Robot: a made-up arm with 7 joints.
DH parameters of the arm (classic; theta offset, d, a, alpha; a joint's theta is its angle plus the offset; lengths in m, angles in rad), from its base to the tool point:
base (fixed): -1.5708 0.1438 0 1.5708
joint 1: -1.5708 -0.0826 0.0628 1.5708
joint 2: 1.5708 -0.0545 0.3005 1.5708
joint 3: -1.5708 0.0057 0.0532 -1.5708
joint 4: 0 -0.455 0.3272 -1.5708
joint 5: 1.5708 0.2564 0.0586 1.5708
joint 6: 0 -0.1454 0.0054 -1.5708
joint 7: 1.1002 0 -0.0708 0
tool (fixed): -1.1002 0.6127 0 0
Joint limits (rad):
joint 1: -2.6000..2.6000
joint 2: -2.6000..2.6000
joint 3: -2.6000..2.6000
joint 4: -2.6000..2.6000
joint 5: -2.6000..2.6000
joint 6: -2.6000..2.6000
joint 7: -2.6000..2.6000
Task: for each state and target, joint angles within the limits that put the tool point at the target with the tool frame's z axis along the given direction. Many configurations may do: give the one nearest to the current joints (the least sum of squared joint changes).
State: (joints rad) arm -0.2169 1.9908 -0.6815 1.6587 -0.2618 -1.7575 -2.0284
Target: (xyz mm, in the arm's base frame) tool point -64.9 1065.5 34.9 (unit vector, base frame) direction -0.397 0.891 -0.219
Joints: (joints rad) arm -0.4530 2.6000 -0.6817 1.4860 -0.2935 -1.4025 -1.9519
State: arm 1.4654 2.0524 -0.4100 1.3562 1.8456 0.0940 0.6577
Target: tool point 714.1 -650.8 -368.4 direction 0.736 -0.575 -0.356
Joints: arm 1.2848 2.6000 -0.8172 0.7833 1.4050 0.4433 0.4777
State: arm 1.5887 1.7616 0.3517 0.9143 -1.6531 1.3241 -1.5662
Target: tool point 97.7 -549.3 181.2 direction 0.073 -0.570 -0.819
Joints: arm 2.3187 2.4923 0.1586 0.7774 -1.1830 0.9011 -1.4711
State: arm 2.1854 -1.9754 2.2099 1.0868 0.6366 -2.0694 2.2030
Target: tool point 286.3 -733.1 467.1 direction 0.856 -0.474 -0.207
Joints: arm 1.8807 -1.6015 2.4549 1.3061 1.4185 -2.3880 2.2849
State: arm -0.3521 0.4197 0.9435 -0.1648 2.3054 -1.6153 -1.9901
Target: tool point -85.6 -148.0 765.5 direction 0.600 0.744 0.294
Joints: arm -0.4653 0.7610 1.6027 -0.2707 2.5563 -1.3422 -1.9106
